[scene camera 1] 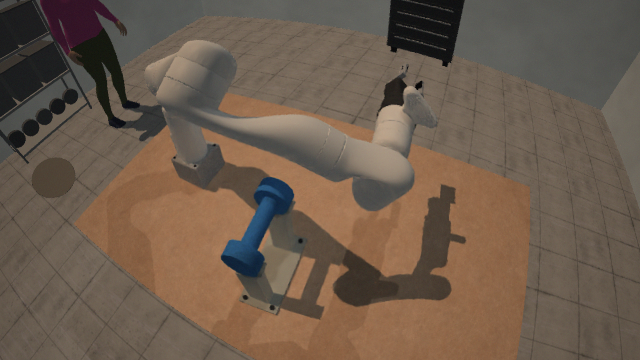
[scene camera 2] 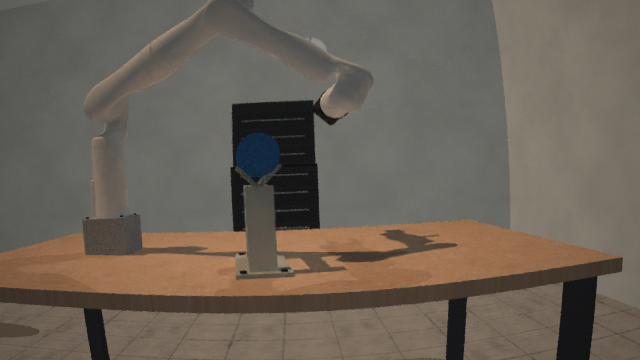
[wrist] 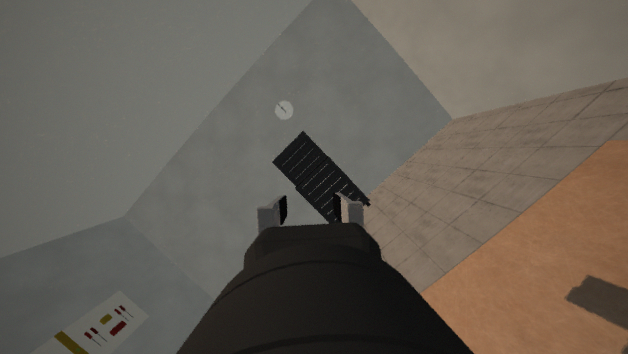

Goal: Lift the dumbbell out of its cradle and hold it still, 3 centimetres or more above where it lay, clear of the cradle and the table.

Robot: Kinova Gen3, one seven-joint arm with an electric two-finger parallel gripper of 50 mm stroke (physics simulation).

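Frame: origin at the arm's base, x ahead, y left, z up, level; centimetres.
Where they show: gripper, fingertip midpoint: (scene camera 1: 412, 74) (wrist: 310, 204); arm's base at its link origin: (scene camera 1: 194, 153) (scene camera 2: 112, 216).
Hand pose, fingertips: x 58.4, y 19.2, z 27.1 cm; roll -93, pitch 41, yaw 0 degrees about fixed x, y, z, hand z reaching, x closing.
Each offset is from my fingertips to the centre of the thing. Level surfaces: height alone.
A blue dumbbell @(dx -21.1, dy -41.3, dz -14.8 cm) (scene camera 1: 259, 223) (scene camera 2: 258, 155) lies level across the two V-topped posts of a pale grey cradle @(dx -21.1, dy -41.3, dz -26.3 cm) (scene camera 1: 283, 260) (scene camera 2: 260, 227), well above the table. In scene camera 2 it shows end-on, and its near head hides the rest. My gripper (scene camera 1: 412, 76) (wrist: 310, 204) is open and empty. It is far from the dumbbell, beyond it and to the right in scene camera 1, high up and pointing away toward the back wall. In scene camera 2 its fingers are hidden behind the wrist. The dumbbell and cradle do not show in the wrist view.
The wooden table @(dz -36.0 cm) (scene camera 1: 480, 225) (scene camera 2: 500, 250) carries the cradle and the arm's base (scene camera 1: 199, 167) (scene camera 2: 112, 235). The arm's forearm (scene camera 1: 300, 142) passes over the table beyond the dumbbell. A black cabinet (scene camera 1: 425, 25) (scene camera 2: 300, 200) (wrist: 310, 162) stands behind the table. A person (scene camera 1: 80, 30) stands by a shelf rack at left.
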